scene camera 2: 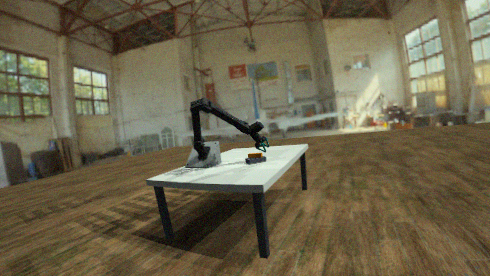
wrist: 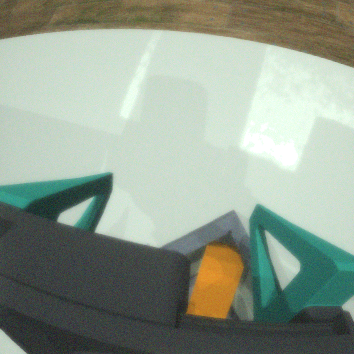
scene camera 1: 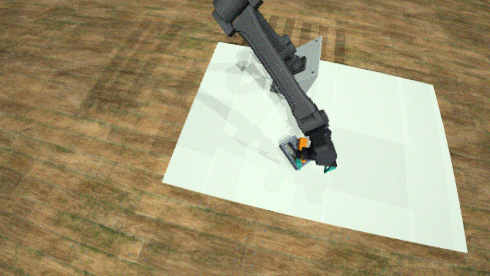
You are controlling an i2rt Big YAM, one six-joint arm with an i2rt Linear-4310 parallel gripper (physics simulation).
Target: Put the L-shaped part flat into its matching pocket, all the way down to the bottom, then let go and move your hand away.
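Where they show: gripper, between the fingertips: [scene camera 2: 267,149] [wrist: 183,196] [scene camera 1: 311,171]; arm's base, origin of its link: [scene camera 2: 204,153] [scene camera 1: 294,68].
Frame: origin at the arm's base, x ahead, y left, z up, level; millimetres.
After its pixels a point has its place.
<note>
The orange part [scene camera 1: 303,142] @(x 380, y 100, z -36 mm) [scene camera 2: 255,155] @(x 421, y 87, z -49 mm) [wrist: 216,280] @(x 450, y 103, z -36 mm) shows as a thick bar across the grey-blue pocket tray [scene camera 1: 288,156] @(x 450, y 52, z -71 mm) [scene camera 2: 256,160] @(x 443, y 45, z -81 mm) [wrist: 205,234] @(x 474, y 122, z -66 mm). It stands proud of the tray's walls and is not flat in the pocket; its L shape cannot be made out. My gripper [scene camera 1: 314,166] @(x 503, y 142, z -17 mm) [scene camera 2: 263,146] @(x 503, y 142, z -17 mm) [wrist: 183,196] @(x 503, y 142, z -17 mm) is open with its teal fingers wide apart and nothing between them. In the second scene view it is a little above the tray, toward the right. The gripper body hides part of the tray and the orange part in the first scene and wrist views.
The white table [scene camera 1: 375,200] @(x 549, y 486, z -102 mm) [scene camera 2: 225,177] @(x 401, y -356, z -102 mm) [wrist: 175,125] @(x 569, y 187, z -102 mm) carries the tray. The arm's grey mounting plate [scene camera 1: 311,60] @(x -8, y 62, z 60 mm) [scene camera 2: 213,151] @(x 86, y 11, z 11 mm) stands behind the tray in the first scene view and left of it in the second. Wooden floor surrounds the table.
</note>
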